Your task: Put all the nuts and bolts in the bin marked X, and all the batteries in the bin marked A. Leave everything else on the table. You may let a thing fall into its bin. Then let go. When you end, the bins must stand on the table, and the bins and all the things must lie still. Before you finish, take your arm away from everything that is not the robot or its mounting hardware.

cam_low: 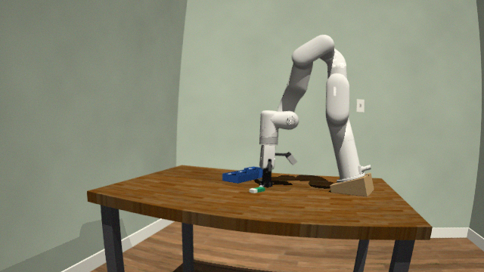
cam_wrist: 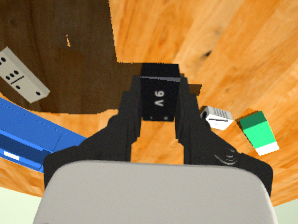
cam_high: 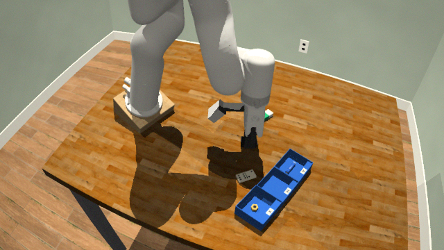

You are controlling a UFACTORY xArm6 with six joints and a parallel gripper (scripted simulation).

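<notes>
Right now my hand is 6 cm to the right of the grey piece and 1 cm above it. The rest, counted from my hand: black block battery 1 cm ahead, 1 cm below; then white eraser 13 cm to the left, 2 cm below; then white domino 4 cm ahead, 11 cm to the right, 2 cm below.
</notes>
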